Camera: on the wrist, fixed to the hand. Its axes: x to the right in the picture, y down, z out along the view.
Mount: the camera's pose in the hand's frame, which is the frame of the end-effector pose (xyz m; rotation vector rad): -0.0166 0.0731 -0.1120 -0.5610 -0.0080 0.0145
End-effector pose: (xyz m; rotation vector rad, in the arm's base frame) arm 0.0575 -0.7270 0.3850 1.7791 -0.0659 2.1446
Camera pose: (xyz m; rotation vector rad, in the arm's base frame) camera -0.0674 -0.7707 0.3592 1.4533 -0.6181 1.8763
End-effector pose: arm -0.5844 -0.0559 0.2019 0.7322 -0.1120 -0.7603
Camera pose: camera -0.5149 0.0543 0.1674 0.1946 0.0884 -0.7345
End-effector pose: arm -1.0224 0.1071 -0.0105 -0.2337 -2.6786 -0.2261
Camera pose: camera -0.9469 0.1542 0.0907 -0.4208 -2.5598 -0.9717
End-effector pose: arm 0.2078 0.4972 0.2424 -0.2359 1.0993 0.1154
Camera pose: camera 0.0879 0.5409 0.1991 -0.7282 1.0425 0.4388
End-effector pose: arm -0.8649 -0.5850 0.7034 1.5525 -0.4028 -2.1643
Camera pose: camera -0.7411 -0.6369 0.7154 1.2148 0.1841 -2.0326
